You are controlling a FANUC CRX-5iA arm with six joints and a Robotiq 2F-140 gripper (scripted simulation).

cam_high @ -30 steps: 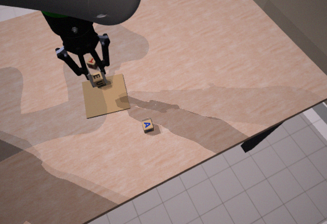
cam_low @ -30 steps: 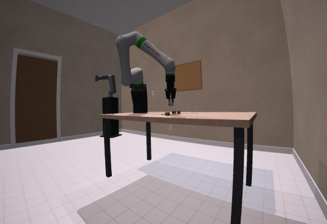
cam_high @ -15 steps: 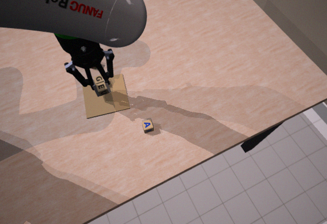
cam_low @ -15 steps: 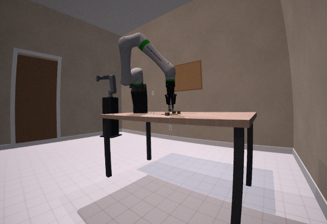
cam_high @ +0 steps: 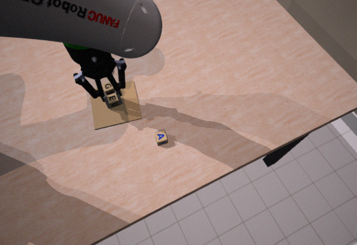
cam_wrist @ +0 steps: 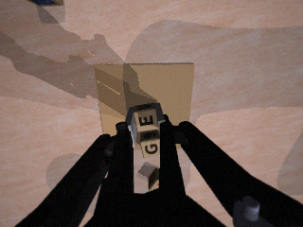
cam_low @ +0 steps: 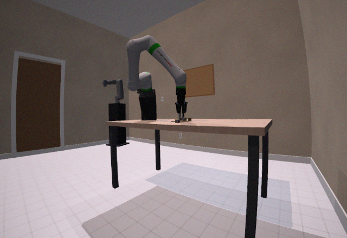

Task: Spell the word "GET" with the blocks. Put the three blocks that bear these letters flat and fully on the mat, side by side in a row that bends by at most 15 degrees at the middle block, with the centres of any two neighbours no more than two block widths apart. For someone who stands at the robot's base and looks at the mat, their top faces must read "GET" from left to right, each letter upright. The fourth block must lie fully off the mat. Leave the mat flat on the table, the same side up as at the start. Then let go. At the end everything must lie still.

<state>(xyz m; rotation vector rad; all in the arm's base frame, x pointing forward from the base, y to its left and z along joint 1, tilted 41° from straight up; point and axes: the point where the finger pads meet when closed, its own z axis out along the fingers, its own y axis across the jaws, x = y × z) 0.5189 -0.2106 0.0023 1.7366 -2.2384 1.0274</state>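
Now: hand 4 cm above the tan mat.
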